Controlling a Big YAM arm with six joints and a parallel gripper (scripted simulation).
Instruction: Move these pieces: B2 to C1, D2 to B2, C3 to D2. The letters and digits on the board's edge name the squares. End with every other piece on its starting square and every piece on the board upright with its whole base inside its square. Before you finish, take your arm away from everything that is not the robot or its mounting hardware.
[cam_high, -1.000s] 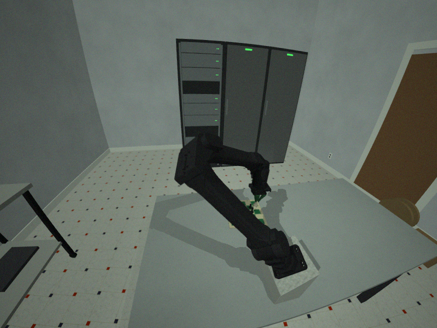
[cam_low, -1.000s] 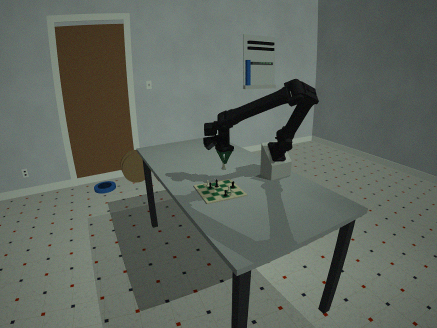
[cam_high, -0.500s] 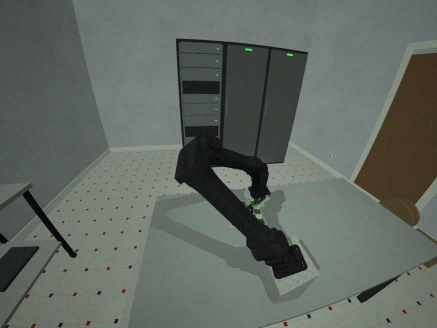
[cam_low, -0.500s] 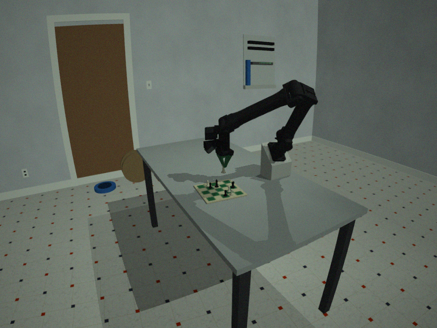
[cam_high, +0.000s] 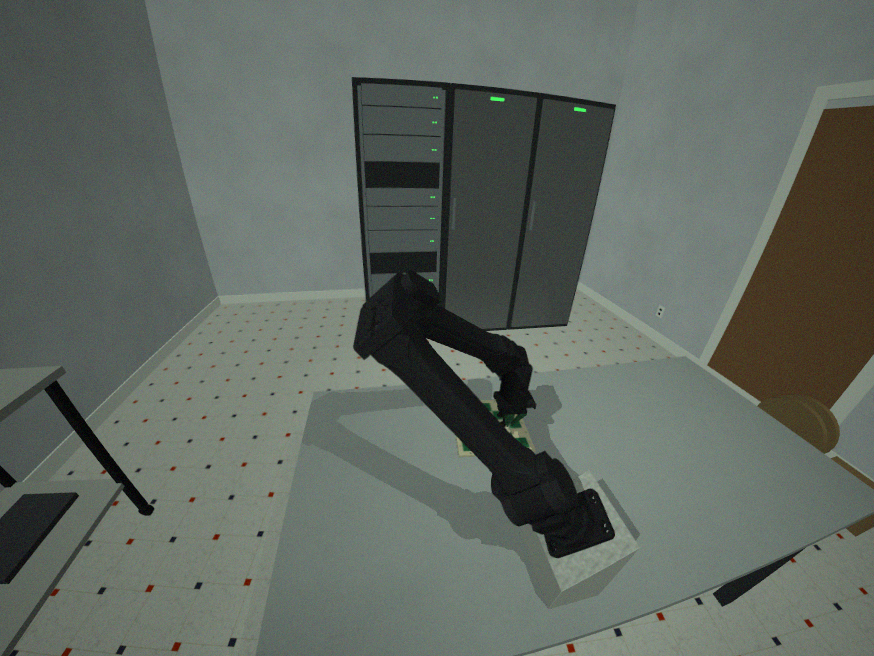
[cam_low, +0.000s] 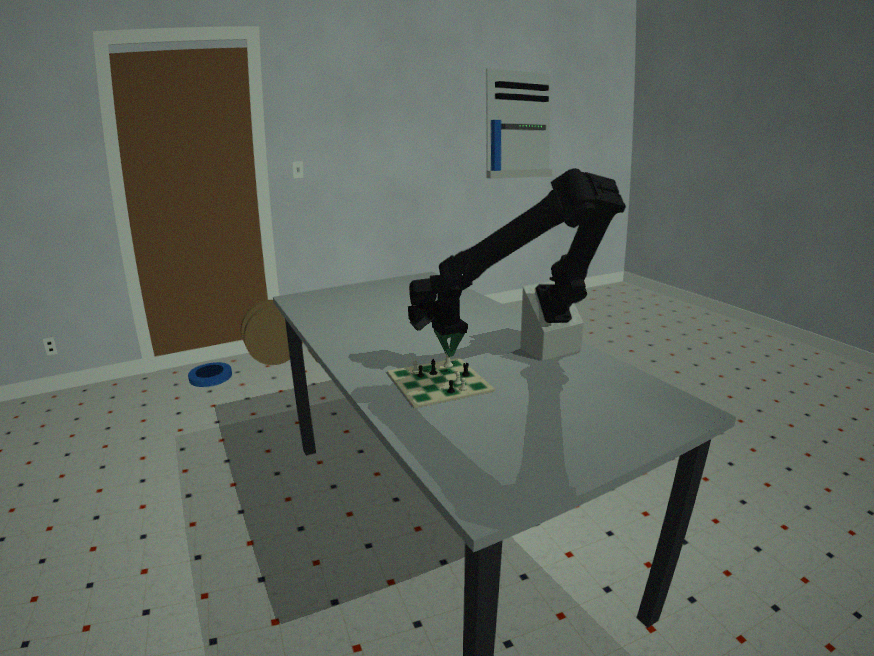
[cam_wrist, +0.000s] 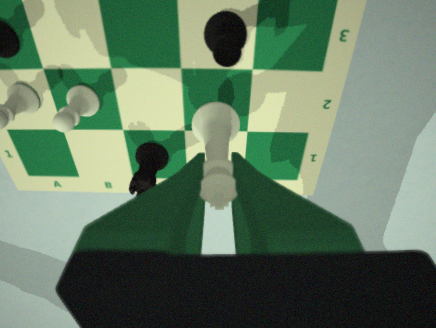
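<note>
Now: hand 6 cm above the chessboard, 5 cm short of it and 4 cm to the right of it. Round my hand: tall white piece 1 cm below, 1 cm ahead.
</note>
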